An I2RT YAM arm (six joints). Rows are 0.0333 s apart.
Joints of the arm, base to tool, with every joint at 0 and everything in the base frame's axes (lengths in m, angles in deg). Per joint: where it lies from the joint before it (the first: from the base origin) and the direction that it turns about. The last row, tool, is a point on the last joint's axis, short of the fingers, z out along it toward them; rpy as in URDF.
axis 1: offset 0 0 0.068 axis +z
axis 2: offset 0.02 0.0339 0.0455 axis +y
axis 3: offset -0.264 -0.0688 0 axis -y
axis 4: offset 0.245 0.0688 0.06 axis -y
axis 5: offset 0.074 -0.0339 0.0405 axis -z
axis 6: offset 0.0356 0 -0.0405 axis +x
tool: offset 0 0 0 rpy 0 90 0
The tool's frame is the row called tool.
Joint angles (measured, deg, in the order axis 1, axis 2, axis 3, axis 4, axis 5, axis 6), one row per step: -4.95, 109.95, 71.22, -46.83, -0.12, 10.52; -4.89, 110.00, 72.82, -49.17, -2.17, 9.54; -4.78, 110.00, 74.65, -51.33, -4.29, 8.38; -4.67, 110.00, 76.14, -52.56, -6.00, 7.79; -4.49, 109.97, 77.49, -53.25, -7.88, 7.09; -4.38, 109.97, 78.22, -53.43, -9.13, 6.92; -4.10, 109.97, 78.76, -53.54, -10.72, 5.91; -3.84, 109.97, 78.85, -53.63, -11.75, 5.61; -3.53, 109.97, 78.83, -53.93, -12.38, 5.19; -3.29, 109.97, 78.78, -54.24, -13.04, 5.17; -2.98, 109.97, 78.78, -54.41, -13.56, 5.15; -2.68, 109.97, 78.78, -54.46, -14.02, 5.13; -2.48, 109.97, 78.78, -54.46, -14.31, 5.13; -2.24, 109.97, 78.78, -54.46, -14.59, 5.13
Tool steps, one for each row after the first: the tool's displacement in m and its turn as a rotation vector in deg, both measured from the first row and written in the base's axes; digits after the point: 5 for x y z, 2 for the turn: 0.00164, 0.00150, 0.00606, 2.03, 0.60, 1.18; 0.00424, 0.00328, 0.01354, 4.09, 0.69, 2.59; 0.00719, 0.00477, 0.01980, 5.71, 0.24, 3.41; 0.01054, 0.00679, 0.02581, 7.44, -0.68, 4.46; 0.01269, 0.00808, 0.02905, 8.61, -1.37, 4.88; 0.01438, 0.01070, 0.03156, 10.04, -2.04, 6.32; 0.01461, 0.01295, 0.03206, 11.04, -2.17, 6.96; 0.01409, 0.01532, 0.03201, 11.67, -1.94, 7.71; 0.01341, 0.01728, 0.03183, 12.37, -1.64, 7.98; 0.01317, 0.01955, 0.03188, 12.91, -1.50, 8.32; 0.01313, 0.02171, 0.03194, 13.38, -1.47, 8.67; 0.01316, 0.02314, 0.03198, 13.67, -1.48, 8.89; 0.01319, 0.02481, 0.03203, 13.95, -1.48, 9.15
